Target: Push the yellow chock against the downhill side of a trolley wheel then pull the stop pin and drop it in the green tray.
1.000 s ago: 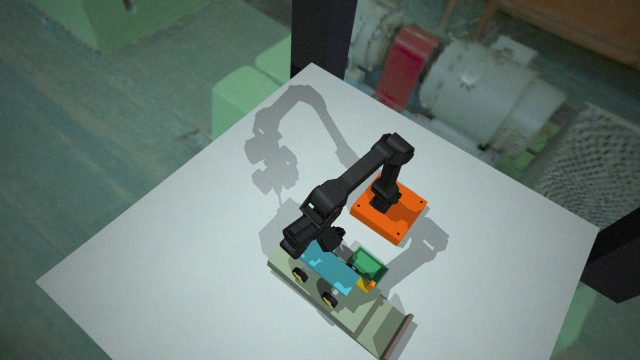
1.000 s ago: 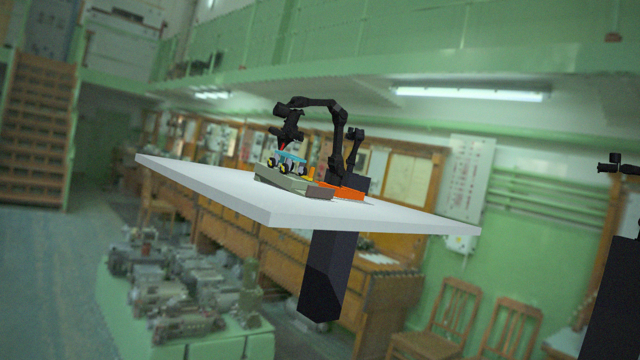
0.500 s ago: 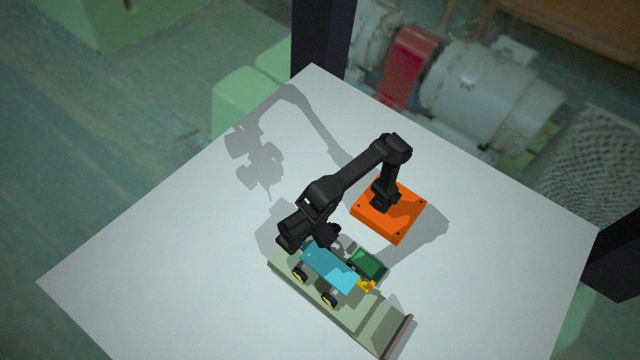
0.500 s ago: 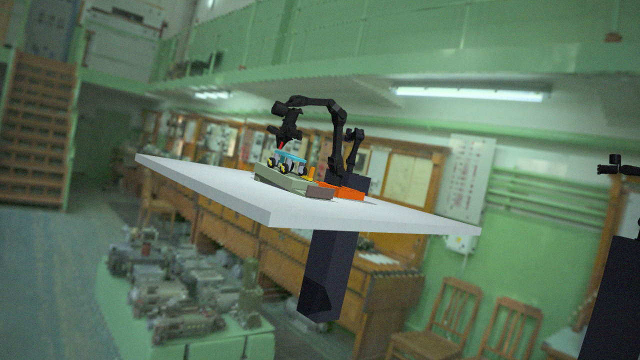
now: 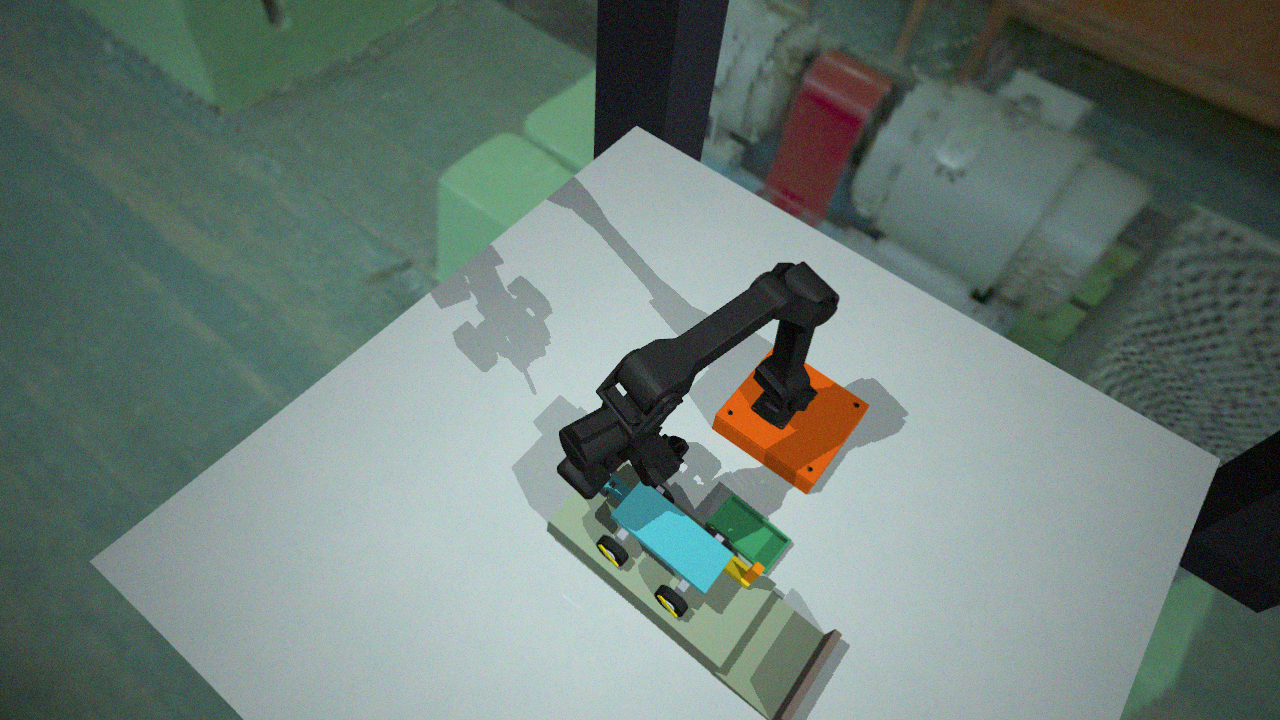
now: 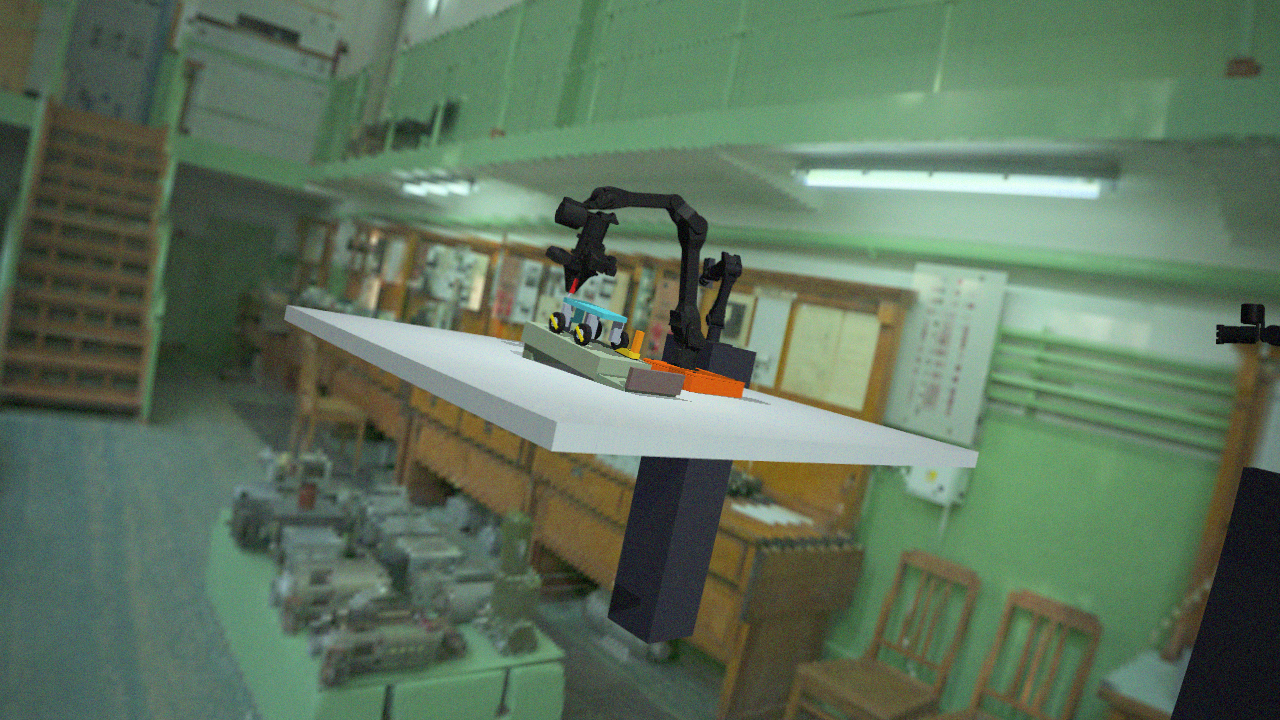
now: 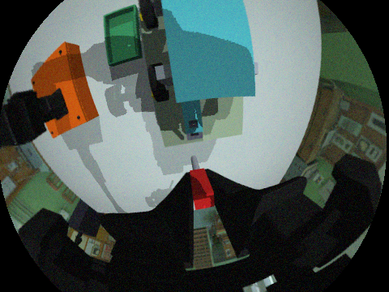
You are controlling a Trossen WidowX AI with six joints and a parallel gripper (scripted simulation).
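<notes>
Right now my gripper tip is 24 cm to the right of the yellow chock, 10 cm above it and 2 cm past it. Also, from my gripper tip: brown lip (40 cm to the left, 15 cm below, 3 cm ahead); then red-headed stop pin (right at my gripper tip); then cyan trolley (14 cm to the left, 7 cm below, 3 cm ahead).
</notes>
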